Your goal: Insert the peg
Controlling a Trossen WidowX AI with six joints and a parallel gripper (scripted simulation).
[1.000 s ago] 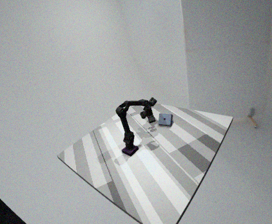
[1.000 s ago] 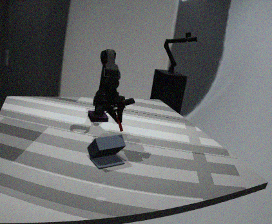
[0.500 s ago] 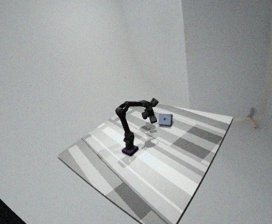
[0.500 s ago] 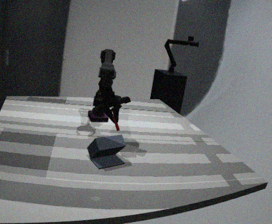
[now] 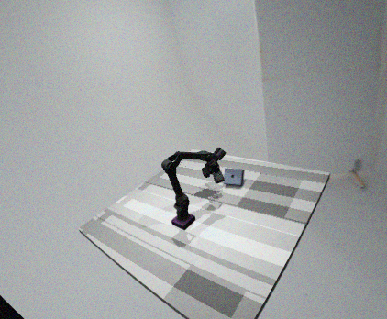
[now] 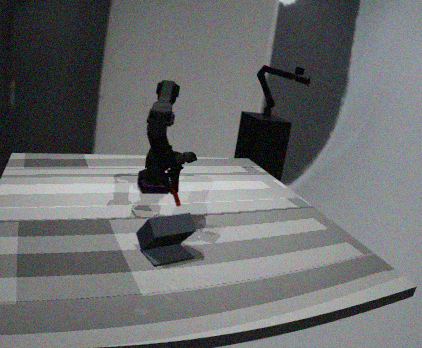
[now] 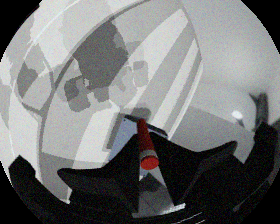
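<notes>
Now: the sloped grey panel 11 cm ahead of my gripper tip, 5 cm to the right of it and 7 cm below it. The rest, counted from my gripper tip: red peg 1 cm behind, 1 cm above.
</notes>
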